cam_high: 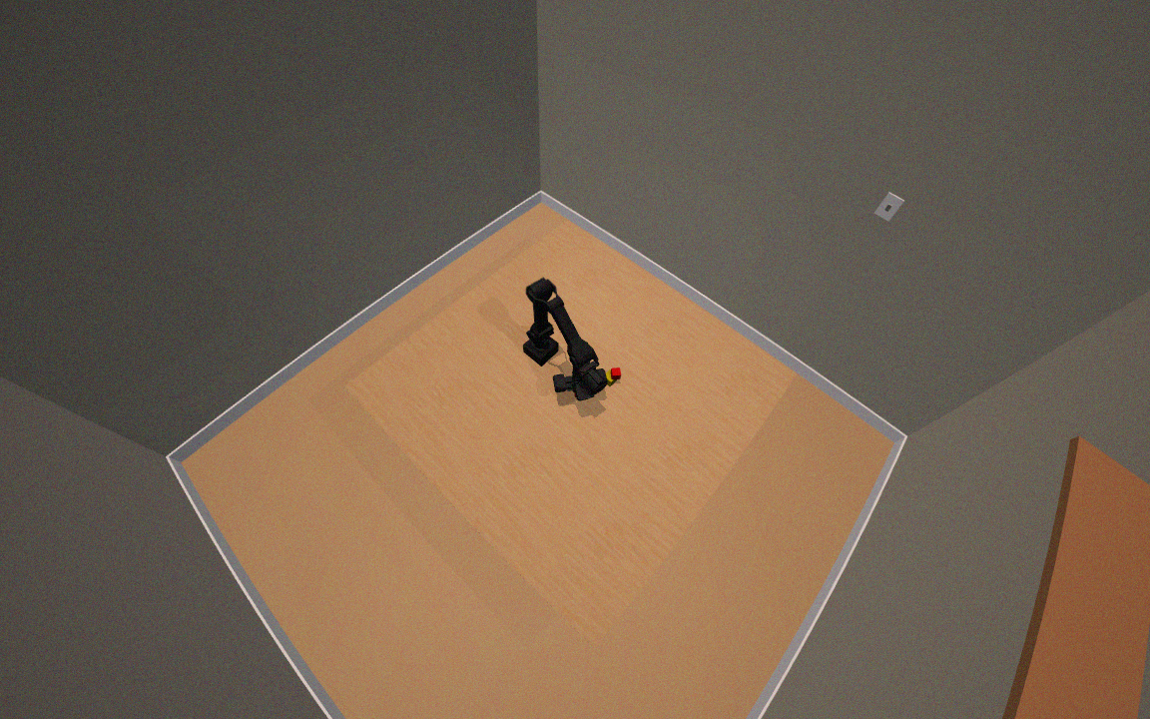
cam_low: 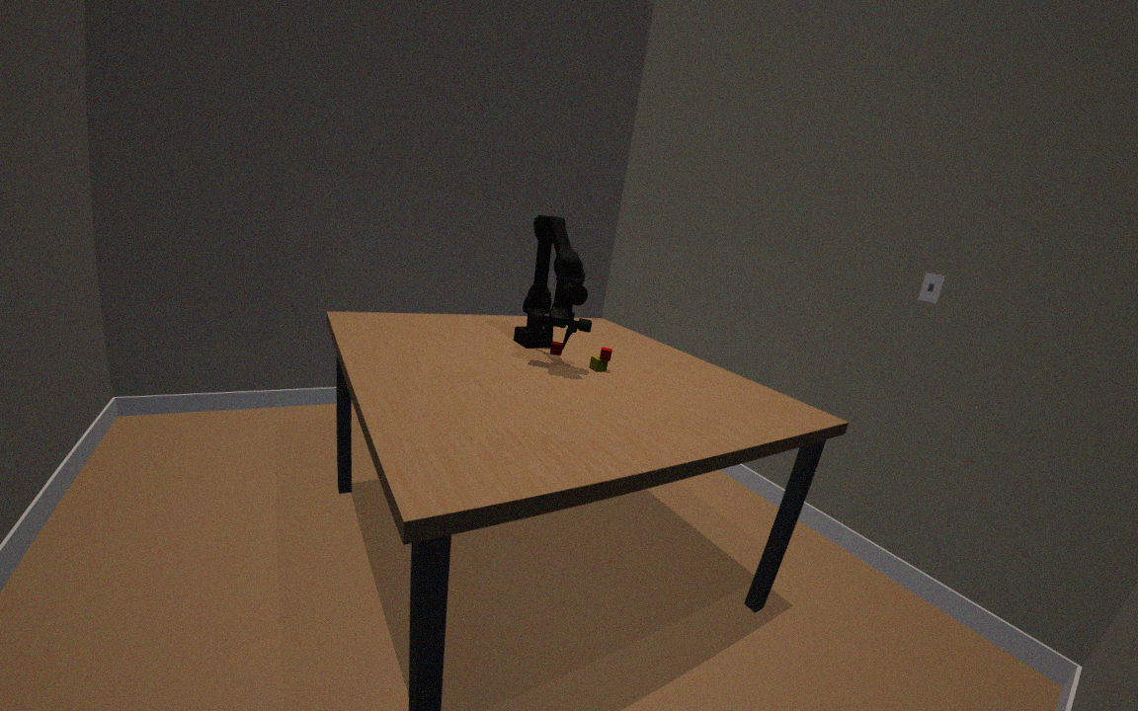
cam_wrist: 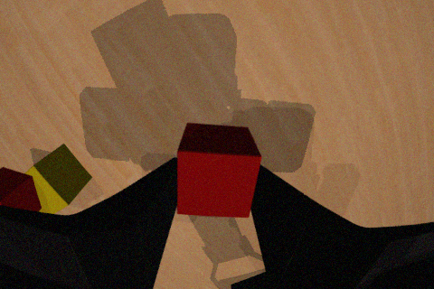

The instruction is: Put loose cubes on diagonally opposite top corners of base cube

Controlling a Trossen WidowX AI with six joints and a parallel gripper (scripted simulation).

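Now: the yellow cube 4 cm ahead of my gripper tip, 14 cm to the left of it and 4 cm below it.
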